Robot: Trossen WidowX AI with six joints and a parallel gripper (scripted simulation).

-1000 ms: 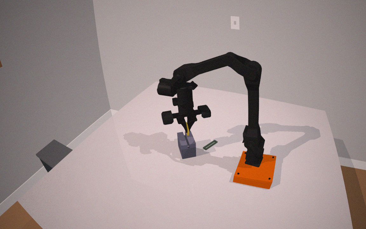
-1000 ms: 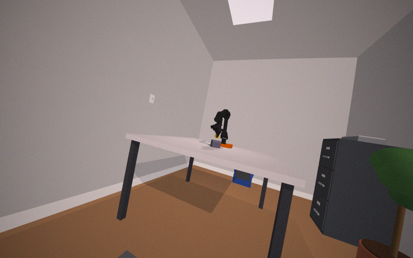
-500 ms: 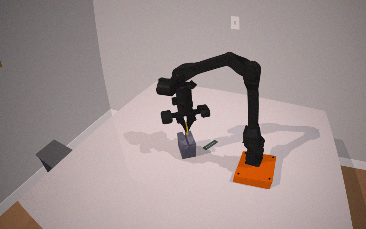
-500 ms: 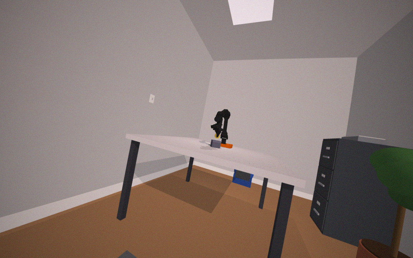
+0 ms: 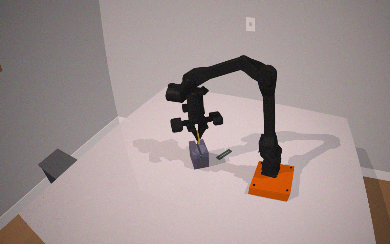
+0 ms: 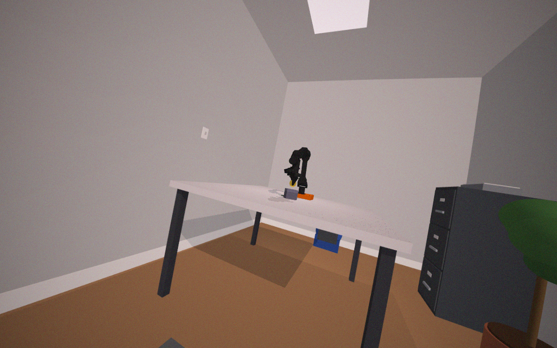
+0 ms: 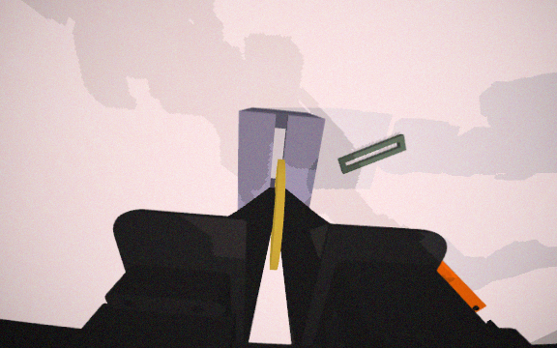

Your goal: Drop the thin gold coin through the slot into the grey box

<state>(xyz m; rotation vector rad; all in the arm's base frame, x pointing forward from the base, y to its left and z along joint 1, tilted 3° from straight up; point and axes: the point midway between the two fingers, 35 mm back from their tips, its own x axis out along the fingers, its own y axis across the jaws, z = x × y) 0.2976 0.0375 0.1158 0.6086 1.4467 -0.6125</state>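
My gripper tip is now 20 mm below the gold coin.
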